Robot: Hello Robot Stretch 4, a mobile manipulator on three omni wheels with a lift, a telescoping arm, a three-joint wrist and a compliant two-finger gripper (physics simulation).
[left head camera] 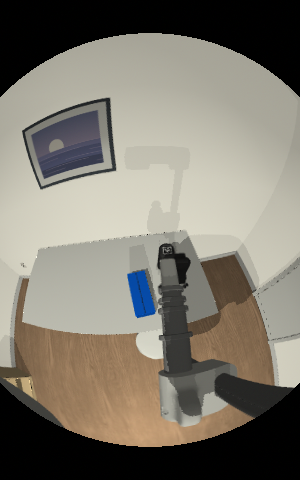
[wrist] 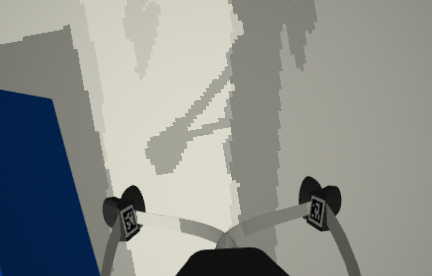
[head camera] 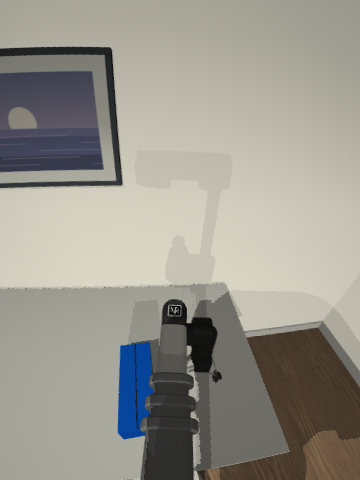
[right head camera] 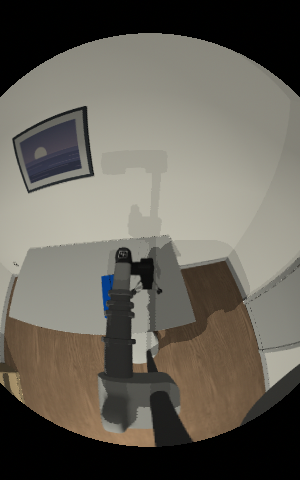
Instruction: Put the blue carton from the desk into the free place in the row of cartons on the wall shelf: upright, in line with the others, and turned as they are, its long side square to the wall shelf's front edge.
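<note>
The blue carton (head camera: 127,390) (left head camera: 137,295) (right head camera: 105,292) (wrist: 40,190) is a long box with a dark seam along its top. It stands on the grey desk (head camera: 60,375) (left head camera: 75,290) (right head camera: 55,290), partly behind the arm in the head and right head views. My gripper (right head camera: 147,291) (wrist: 221,198) points down over the desk, to the right of the carton. Its fingers are wide apart and empty. In the wrist view the carton lies left of the left fingertip, outside the fingers. In the left head view the arm and wrist hide most of the gripper. The row of cartons does not show.
A framed picture (head camera: 55,120) (left head camera: 72,145) hangs on the wall behind the desk. The desk's right edge is close to the gripper, with wooden floor (head camera: 305,370) beyond. A grey door (left head camera: 287,310) is at the right. Part of a light wooden shelf unit (left head camera: 14,373) shows at lower left.
</note>
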